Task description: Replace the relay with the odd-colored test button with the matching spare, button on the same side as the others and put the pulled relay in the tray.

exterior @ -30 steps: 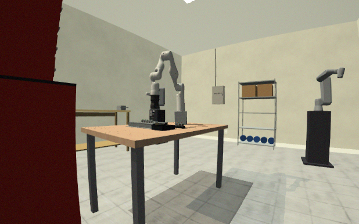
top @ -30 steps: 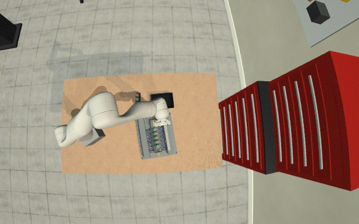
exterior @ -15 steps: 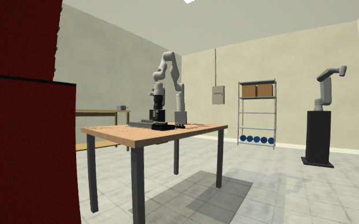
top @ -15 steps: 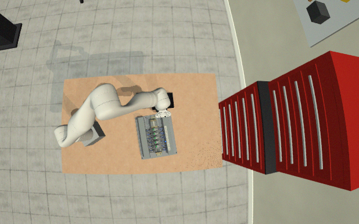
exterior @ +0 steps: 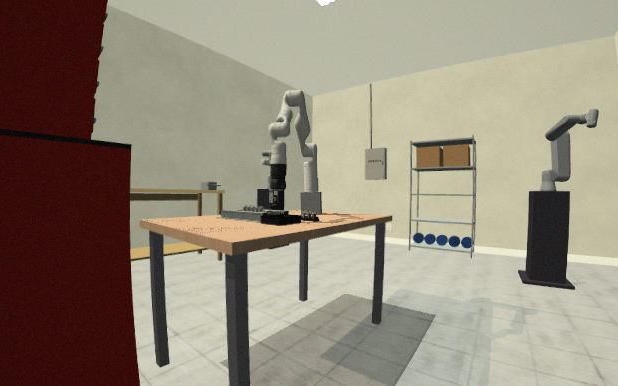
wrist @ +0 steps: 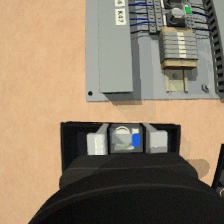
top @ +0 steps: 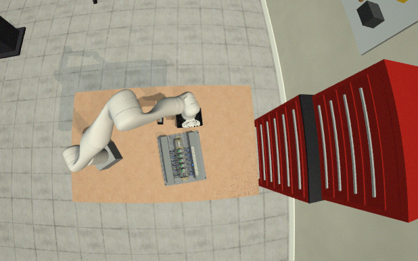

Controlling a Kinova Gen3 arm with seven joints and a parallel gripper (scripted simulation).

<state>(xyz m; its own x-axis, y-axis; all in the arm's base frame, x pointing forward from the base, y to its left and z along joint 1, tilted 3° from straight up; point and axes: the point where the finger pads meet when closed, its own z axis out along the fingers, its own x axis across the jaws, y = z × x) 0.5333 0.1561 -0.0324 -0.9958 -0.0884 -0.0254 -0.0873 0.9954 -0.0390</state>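
The black tray lies 90 mm below my hand and 50 mm to the left of it. From my hand the other things lie so: small black spare holder 180 mm behind, 100 mm below, 80 mm to the left.
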